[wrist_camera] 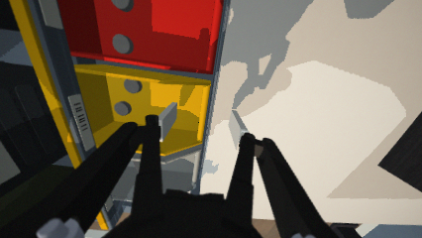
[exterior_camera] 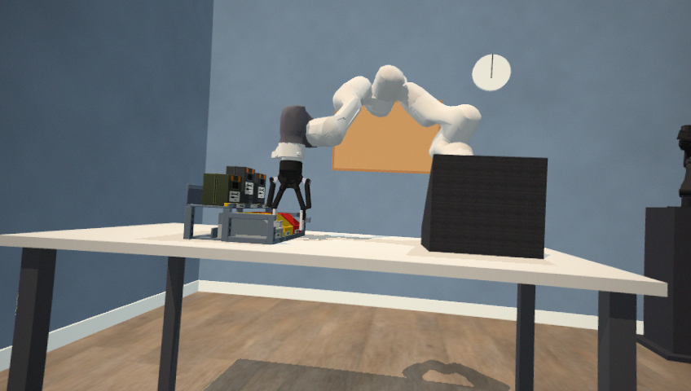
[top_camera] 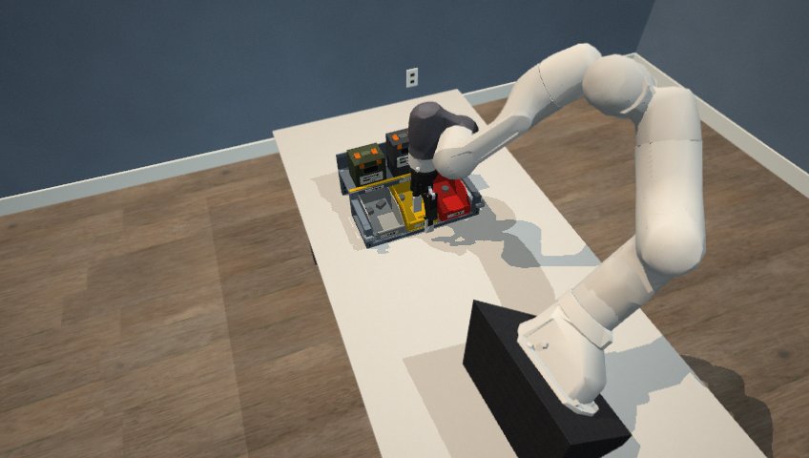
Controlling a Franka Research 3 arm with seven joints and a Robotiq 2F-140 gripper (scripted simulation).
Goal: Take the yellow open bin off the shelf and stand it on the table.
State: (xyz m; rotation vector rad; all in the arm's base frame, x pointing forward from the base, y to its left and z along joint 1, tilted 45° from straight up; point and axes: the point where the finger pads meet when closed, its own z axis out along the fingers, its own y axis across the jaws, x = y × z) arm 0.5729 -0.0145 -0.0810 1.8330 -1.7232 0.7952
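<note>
Now: the yellow open bin 80 mm ahead of my hand and 20 mm below it. The rest, counted from my hand: grey bin 80 mm ahead, 110 mm to the left, 20 mm below; red bin 80 mm ahead, 110 mm to the right, 20 mm below.
</note>
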